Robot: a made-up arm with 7 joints. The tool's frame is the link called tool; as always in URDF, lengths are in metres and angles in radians. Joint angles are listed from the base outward.
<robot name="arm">
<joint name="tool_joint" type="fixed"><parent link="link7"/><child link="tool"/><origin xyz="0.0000 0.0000 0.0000"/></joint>
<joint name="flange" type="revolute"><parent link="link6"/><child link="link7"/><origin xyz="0.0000 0.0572 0.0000" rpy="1.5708 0.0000 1.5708"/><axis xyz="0 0 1"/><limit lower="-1.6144" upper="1.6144"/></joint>
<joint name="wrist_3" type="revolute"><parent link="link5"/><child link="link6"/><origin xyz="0.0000 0.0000 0.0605" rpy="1.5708 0.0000 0.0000"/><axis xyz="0 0 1"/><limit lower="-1.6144" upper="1.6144"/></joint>
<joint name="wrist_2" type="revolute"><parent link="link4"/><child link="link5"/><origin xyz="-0.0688 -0.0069 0.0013" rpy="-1.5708 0.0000 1.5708"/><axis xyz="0 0 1"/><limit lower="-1.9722" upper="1.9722"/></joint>
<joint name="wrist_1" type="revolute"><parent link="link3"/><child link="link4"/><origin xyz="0.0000 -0.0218 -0.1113" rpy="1.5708 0.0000 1.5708"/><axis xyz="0 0 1"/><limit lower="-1.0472" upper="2.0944"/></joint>
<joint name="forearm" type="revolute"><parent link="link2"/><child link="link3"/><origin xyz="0.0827 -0.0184 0.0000" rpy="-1.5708 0.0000 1.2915"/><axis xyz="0 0 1"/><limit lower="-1.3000" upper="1.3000"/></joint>
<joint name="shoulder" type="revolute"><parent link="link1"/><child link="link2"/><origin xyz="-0.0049 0.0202 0.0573" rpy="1.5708 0.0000 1.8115"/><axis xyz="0 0 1"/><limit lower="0.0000" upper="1.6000"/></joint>
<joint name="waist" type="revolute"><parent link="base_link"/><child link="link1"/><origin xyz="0.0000 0.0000 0.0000" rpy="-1.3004 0.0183 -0.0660"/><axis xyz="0 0 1"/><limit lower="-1.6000" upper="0.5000"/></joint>
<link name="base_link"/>
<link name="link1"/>
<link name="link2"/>
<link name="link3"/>
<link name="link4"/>
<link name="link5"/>
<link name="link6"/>
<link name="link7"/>
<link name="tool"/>
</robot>
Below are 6 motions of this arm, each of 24 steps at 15 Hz.
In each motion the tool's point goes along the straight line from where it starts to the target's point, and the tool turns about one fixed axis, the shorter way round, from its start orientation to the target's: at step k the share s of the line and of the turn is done. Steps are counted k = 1, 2, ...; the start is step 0. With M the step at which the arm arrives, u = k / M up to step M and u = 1 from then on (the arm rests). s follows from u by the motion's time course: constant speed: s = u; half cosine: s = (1 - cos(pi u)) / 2; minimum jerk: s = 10 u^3 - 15 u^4 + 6 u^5.
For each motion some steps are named. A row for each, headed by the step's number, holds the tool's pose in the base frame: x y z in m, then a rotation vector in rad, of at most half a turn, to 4 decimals.
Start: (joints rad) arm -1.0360 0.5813 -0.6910 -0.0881 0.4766 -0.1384 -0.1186
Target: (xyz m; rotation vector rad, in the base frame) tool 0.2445 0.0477 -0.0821 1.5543 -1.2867 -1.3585
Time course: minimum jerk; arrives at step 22
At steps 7, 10, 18, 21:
7: 0.2682 -0.0047 -0.0600 1.2842 -0.9873 -0.8610
10: 0.2616 0.0099 -0.0662 1.3637 -1.0723 -0.9968
18: 0.2458 0.0448 -0.0809 1.5405 -1.2705 -1.3300
21: 0.2445 0.0476 -0.0821 1.5540 -1.2864 -1.3579

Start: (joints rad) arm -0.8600 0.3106 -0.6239 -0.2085 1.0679 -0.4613 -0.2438
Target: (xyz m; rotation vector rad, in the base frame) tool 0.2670 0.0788 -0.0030 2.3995 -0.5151 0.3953
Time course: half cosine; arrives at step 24
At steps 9, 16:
9: 0.2336 -0.0182 -0.0551 1.8362 -1.1297 -0.4902
16: 0.2549 0.0437 -0.0218 2.2371 -0.7647 0.0619

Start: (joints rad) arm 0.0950 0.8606 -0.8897 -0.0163 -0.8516 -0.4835 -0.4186
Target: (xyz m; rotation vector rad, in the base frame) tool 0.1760 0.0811 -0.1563 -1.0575 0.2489 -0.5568
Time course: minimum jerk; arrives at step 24
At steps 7, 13, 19, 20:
7: 0.0745 0.1077 -0.2457 -0.4587 0.4429 -0.8721
13: 0.1254 0.0943 -0.2008 -0.7647 0.3496 -0.7220
19: 0.1683 0.0831 -0.1631 -1.0135 0.2648 -0.5831
20: 0.1717 0.0822 -0.1600 -1.0333 0.2577 -0.5713

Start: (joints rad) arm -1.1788 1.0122 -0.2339 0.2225 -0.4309 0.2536 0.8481
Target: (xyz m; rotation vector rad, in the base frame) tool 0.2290 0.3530 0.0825 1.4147 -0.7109 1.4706
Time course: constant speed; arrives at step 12
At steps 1, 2, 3, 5, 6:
1: 0.3127 0.1798 0.0595 0.4530 -0.6125 0.8761
2: 0.3051 0.1956 0.0616 0.5373 -0.6262 0.9335
3: 0.2975 0.2113 0.0637 0.6221 -0.6390 0.9903
5: 0.2822 0.2428 0.0679 0.7937 -0.6618 1.1019
6: 0.2746 0.2586 0.0700 0.8804 -0.6719 1.1568

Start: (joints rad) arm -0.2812 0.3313 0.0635 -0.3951 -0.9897 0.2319 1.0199
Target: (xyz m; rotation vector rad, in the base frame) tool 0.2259 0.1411 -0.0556 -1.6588 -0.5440 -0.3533
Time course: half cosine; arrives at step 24
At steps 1, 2, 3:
1: 0.2090 0.0964 -0.1283 -0.6176 0.1877 0.6344
2: 0.2092 0.0970 -0.1274 -0.6327 0.1789 0.6235
3: 0.2096 0.0980 -0.1259 -0.6574 0.1642 0.6054

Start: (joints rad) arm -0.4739 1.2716 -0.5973 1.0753 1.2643 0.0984 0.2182
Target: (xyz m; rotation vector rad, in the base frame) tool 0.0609 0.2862 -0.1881 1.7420 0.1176 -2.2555
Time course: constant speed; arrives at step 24
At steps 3, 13, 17, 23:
3: 0.1554 0.3643 -0.1426 2.6528 0.8693 -0.6202
13: 0.1104 0.3271 -0.1643 2.3540 0.5416 -1.4876
17: 0.0924 0.3122 -0.1729 2.1632 0.3930 -1.7938
23: 0.0654 0.2899 -0.1859 1.8085 0.1578 -2.1959

